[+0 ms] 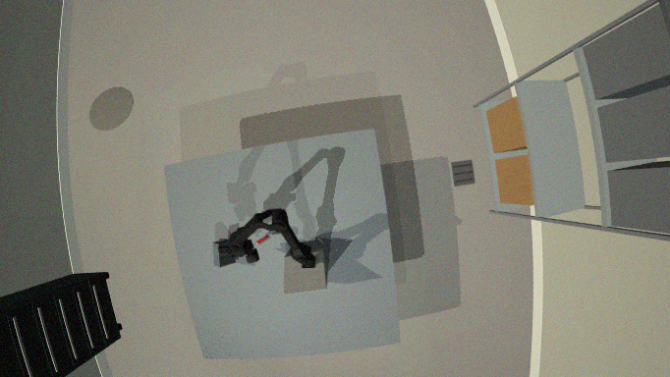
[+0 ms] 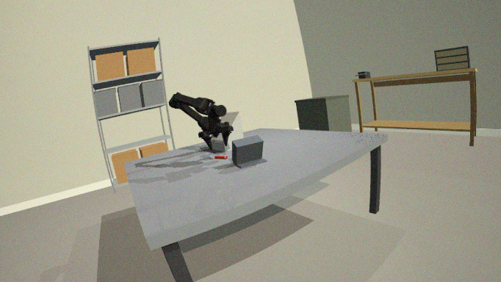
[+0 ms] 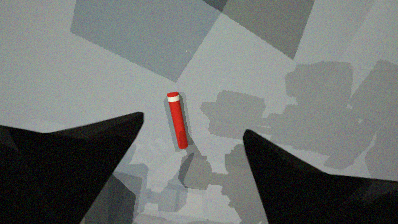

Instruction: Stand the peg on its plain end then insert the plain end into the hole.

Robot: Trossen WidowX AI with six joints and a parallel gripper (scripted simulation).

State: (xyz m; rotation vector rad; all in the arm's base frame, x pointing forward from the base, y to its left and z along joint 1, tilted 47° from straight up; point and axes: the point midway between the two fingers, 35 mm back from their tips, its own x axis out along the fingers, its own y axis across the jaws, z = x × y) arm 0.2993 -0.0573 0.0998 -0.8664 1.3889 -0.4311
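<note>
The red peg is 6 cm below my gripper tip, 2 cm to the left of it and 2 cm behind it. The rest, counted from my gripper tip: sloped grey panel: 18 cm ahead, 7 cm to the left, 1 cm below.
</note>
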